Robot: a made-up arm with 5 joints.
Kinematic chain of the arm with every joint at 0, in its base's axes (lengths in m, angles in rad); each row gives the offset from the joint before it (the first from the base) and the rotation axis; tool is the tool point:
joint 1: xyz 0 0 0.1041 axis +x
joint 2: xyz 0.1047 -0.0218 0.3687 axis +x
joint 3: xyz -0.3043 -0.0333 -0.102 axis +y
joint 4: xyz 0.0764 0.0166 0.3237 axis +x
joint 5: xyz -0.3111 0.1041 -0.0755 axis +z
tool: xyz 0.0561 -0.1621 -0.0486
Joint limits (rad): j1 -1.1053..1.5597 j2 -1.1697..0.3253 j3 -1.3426..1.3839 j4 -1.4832..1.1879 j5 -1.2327..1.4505
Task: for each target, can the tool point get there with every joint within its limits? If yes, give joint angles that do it. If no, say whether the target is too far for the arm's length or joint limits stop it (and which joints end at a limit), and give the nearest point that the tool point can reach.
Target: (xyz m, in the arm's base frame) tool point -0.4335 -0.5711 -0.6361
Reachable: no: joint limits stop it (at a limit: joint 2, joint 3, joint 5) | nearest point -0.5474 -0.3368 -0.3324 | short by 0.400 m
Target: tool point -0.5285 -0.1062 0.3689
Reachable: yes | joints -0.1433 0.0965 -0.8537 -0.4662 -0.2584
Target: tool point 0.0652 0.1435 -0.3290
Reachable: no: joint limits stop it (at a limit: joint 1, joint 2, joint 5) | nearest point 0.0148 0.3609 0.0350 | short by 0.427 m
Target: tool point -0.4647 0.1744 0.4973
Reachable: yes | joints -0.6058 -0.8469 -0.4473 0.0085 -0.1204
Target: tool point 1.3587 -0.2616 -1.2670
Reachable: no: too far | nearest point 0.1321 -0.5010 -0.1102 | short by 1.703 m
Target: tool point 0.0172 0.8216 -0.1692
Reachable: no: joint limits stop it (at a limit: joint 1, joint 4, joint 5) | nearest point -0.0727 0.5811 0.0504 | short by 0.338 m
